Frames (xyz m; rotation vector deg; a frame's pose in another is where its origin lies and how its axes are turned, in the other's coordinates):
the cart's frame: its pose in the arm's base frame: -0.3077 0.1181 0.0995 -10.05 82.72 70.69
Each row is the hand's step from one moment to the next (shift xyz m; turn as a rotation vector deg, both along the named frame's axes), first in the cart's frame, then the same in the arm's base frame.
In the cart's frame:
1: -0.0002 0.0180 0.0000 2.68 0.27 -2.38
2: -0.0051 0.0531 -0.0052 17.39 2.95 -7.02
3: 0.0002 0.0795 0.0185 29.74 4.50 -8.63
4: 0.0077 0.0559 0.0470 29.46 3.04 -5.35
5: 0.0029 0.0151 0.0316 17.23 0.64 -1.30
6: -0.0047 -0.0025 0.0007 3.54 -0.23 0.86
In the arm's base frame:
1: -0.0126 0.0077 0.0103 -2.56 -0.25 -2.51
2: -0.0390 0.0165 0.0328 -12.08 5.10 -13.73
3: -0.0442 0.0481 0.0489 -18.13 10.98 -23.02
4: -0.0119 0.0628 0.0361 -14.93 12.63 -22.88
5: 0.0085 0.0314 0.0134 -6.77 8.24 -13.61
6: 0.0037 -0.0030 0.0025 -0.42 2.37 -2.74

